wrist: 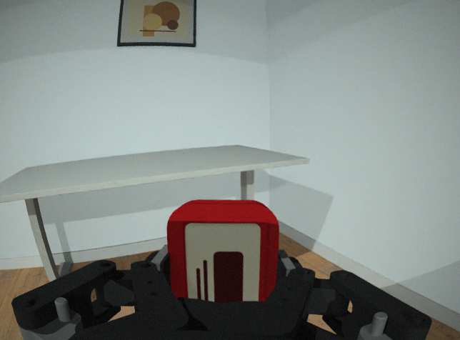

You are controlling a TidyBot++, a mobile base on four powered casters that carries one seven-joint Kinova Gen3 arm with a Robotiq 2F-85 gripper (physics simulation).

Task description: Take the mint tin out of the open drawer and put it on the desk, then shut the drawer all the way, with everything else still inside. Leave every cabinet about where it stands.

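Note:
The mint tin point(223, 250), red with a cream label and dark red shapes, stands upright between the fingers at the lower middle of the wrist view. My gripper point(223, 262) is shut on it and holds it in the air; the black finger linkages show on both sides. The desk point(150, 171), with a pale grey top and legs, stands beyond the tin, ahead and to the left, against the back wall. The drawer and the cabinets do not show in this view.
A framed picture point(157, 22) hangs on the back wall above the desk. The right wall point(365, 150) meets the back wall in a corner just right of the desk. Desk legs point(42, 240) reach down to the wooden floor point(320, 257).

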